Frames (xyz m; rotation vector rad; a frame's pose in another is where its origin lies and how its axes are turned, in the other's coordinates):
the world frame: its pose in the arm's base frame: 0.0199 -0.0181 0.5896 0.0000 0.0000 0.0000
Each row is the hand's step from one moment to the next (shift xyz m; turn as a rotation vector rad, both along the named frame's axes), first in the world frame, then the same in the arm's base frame.
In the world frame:
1: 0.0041 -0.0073 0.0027 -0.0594 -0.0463 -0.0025
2: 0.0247 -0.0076 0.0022 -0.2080 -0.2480 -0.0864
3: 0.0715 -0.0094 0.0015 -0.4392 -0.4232 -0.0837
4: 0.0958 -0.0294 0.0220 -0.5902 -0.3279 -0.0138
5: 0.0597 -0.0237 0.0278 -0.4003 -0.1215 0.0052
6: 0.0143 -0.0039 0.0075 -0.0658 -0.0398 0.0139
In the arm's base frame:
1: 0.0041 -0.0073 0.0027 -0.0594 -0.0463 -0.0025
2: 0.0247 -0.0076 0.0022 -0.2080 -0.2480 -0.0864
3: 0.0715 -0.0094 0.0015 -0.4392 -0.4232 -0.0837
4: 0.0958 -0.0294 0.0220 -0.5902 -0.3279 -0.0138
5: 0.0597 -0.0237 0.0278 -0.4003 -0.1215 0.0052
6: 0.0143 -0.0039 0.0075 -0.0658 -0.0398 0.0139

